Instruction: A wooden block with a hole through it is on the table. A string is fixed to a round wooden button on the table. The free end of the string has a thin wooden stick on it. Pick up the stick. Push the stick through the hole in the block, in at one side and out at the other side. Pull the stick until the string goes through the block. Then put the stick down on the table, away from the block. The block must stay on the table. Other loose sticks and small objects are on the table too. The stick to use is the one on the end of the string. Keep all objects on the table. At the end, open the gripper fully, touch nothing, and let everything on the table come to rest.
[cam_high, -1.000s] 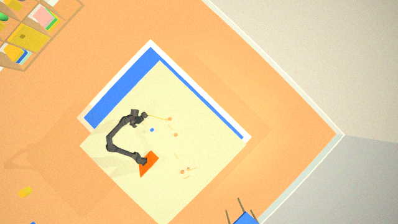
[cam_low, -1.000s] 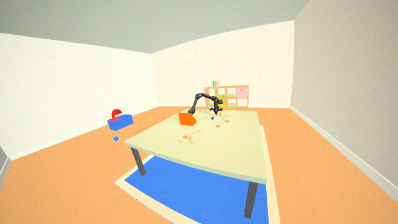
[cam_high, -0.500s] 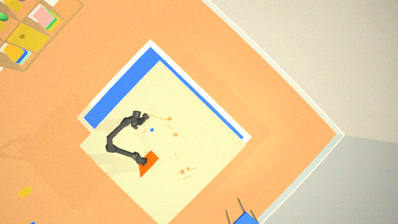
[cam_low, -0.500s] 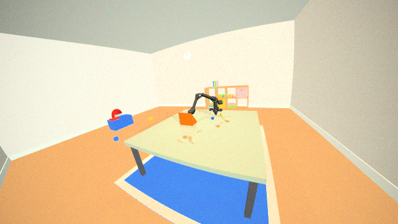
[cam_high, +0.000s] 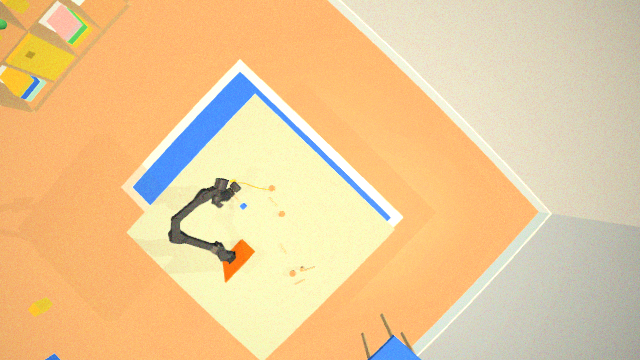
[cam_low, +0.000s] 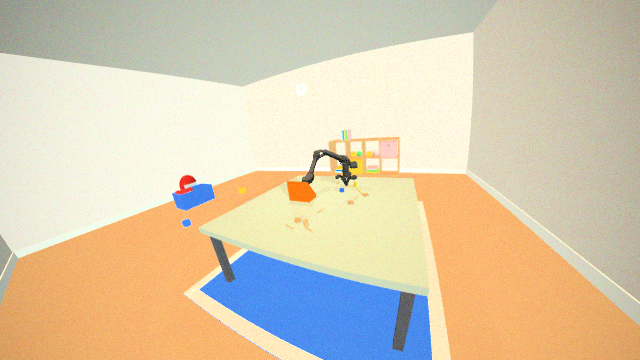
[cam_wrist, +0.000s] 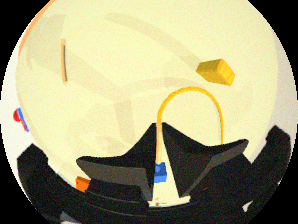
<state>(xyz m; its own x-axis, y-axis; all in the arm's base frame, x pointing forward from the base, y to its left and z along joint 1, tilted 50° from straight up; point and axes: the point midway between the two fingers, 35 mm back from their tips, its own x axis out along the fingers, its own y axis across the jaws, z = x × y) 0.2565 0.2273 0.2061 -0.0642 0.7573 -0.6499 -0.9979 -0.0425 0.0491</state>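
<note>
The blue block lies 110 mm to the right of my gripper tip. From my gripper tip the other things lie so: yellow cube: 60 mm ahead, 60 mm to the left, 10 mm above.
</note>
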